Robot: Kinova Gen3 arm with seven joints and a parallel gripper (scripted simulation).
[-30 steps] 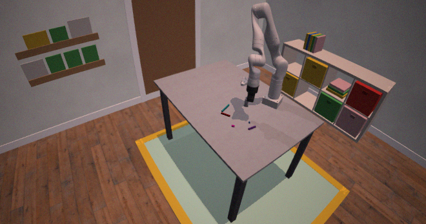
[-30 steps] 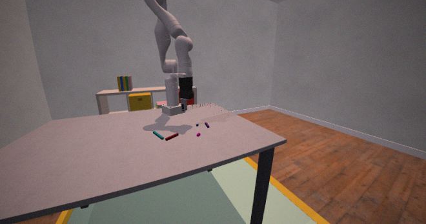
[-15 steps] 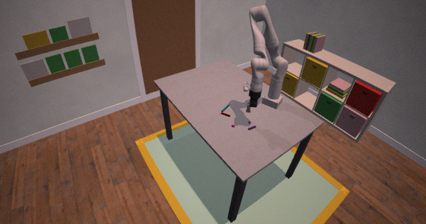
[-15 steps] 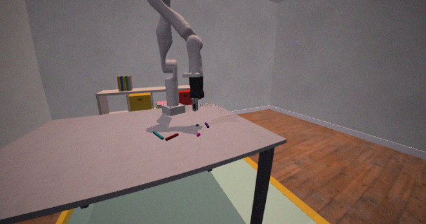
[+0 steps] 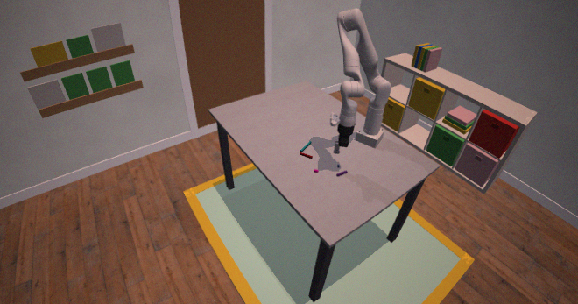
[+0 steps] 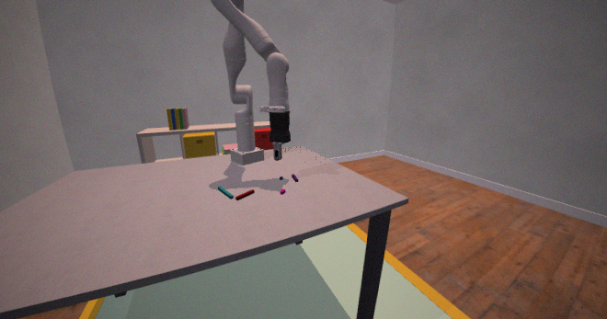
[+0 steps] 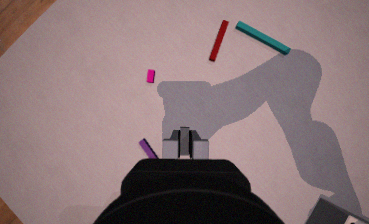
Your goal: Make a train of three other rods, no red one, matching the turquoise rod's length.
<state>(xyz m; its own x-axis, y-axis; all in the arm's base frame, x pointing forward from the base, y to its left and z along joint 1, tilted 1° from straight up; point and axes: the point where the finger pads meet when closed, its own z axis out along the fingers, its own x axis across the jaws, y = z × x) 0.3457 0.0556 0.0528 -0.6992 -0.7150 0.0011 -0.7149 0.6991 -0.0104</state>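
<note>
My hand is 11 cm above the blue rod, 2 cm to the right of it and 2 cm past it. The rest, counted from my hand: grey rod: 2 cm below; magenta rod: 11 cm below, 10 cm ahead, 2 cm to the right; purple rod: 11 cm below, 7 cm to the left, 1 cm ahead.
</note>
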